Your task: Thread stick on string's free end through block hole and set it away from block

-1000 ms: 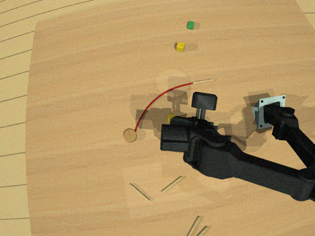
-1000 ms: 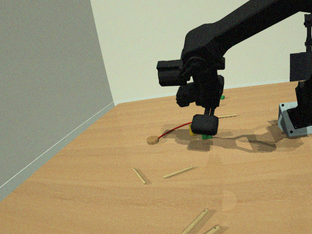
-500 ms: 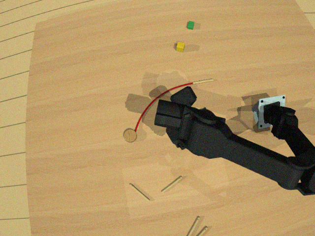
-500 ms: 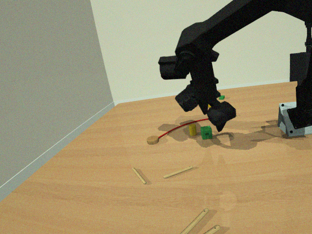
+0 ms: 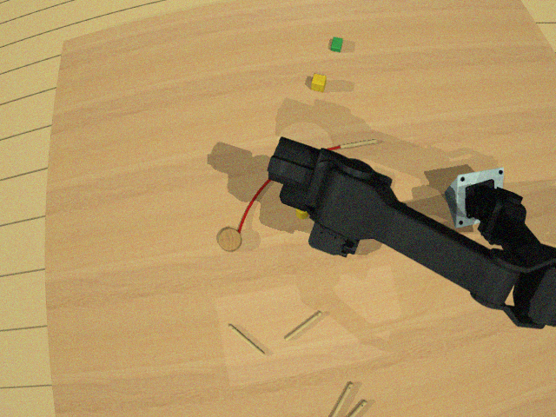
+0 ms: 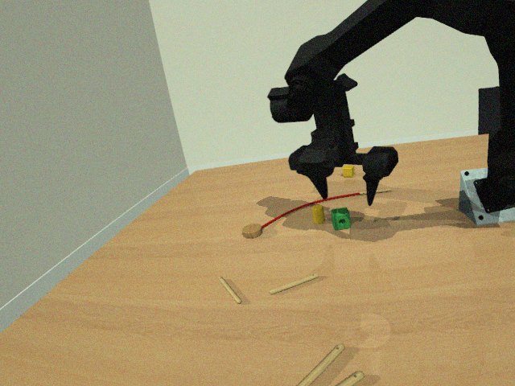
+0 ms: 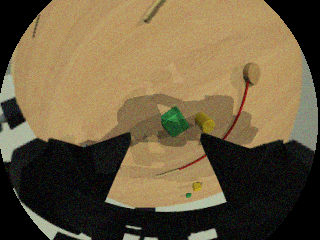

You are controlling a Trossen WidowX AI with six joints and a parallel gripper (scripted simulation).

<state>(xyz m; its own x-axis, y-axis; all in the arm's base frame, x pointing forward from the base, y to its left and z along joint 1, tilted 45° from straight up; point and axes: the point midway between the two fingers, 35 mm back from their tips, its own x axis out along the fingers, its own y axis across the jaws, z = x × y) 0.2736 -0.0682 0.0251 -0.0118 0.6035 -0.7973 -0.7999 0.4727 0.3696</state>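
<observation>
Right now my gripper tip is 1 cm short of the green block, 1 cm to the left of it and 4 cm above it. Round my gripper tip: round wooden button (19 cm ahead, 2 cm to the right, 4 cm below); yellow cylinder (5 cm ahead, 4 cm to the right, 4 cm below); thin stick (8 cm behind, 15 cm to the right, 5 cm below).
</observation>
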